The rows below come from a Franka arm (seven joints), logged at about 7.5 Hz.
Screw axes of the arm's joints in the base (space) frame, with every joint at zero. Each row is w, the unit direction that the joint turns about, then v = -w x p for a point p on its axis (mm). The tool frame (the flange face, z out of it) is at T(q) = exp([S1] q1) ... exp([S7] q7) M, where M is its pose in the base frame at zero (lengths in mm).
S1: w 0 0 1 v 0 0 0
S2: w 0 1 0 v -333 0 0
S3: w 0 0 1 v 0 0 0
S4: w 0 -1 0 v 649 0 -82.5
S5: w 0 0 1 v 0 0 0
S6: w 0 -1 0 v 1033 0 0
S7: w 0 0 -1 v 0 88 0
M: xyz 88 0 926 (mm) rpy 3.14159 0 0 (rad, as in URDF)
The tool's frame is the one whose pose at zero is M.
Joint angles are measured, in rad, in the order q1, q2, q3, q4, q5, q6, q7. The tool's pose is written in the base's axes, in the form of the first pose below.
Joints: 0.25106 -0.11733 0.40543 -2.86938 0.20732 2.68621 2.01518
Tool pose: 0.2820, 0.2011, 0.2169, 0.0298, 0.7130, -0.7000, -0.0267
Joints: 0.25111 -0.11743 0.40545 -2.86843 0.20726 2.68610 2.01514
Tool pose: 0.2823, 0.2014, 0.2172, 0.0293, 0.7131, -0.7000, -0.0266
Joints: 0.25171 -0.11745 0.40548 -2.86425 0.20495 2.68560 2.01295
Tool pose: 0.2835, 0.2028, 0.2184, 0.0276, 0.7150, -0.6981, -0.0260
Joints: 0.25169 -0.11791 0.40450 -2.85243 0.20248 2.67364 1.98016
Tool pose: 0.2865, 0.2053, 0.2212, 0.0269, 0.7271, -0.6855, -0.0270
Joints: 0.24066 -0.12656 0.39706 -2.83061 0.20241 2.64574 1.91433
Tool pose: 0.2956, 0.2048, 0.2287, 0.0242, 0.7439, -0.6673, -0.0291
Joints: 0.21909 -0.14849 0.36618 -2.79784 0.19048 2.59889 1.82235
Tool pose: 0.3142, 0.1963, 0.2436, 0.0186, 0.7617, -0.6470, -0.0289
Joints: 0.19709 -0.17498 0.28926 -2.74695 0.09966 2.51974 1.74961
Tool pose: 0.3427, 0.1746, 0.2656, 0.0244, 0.7799, -0.6253, -0.0153
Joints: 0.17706 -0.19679 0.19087 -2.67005 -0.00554 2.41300 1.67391
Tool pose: 0.3771, 0.1423, 0.2953, 0.0378, 0.7935, -0.6073, 0.0006
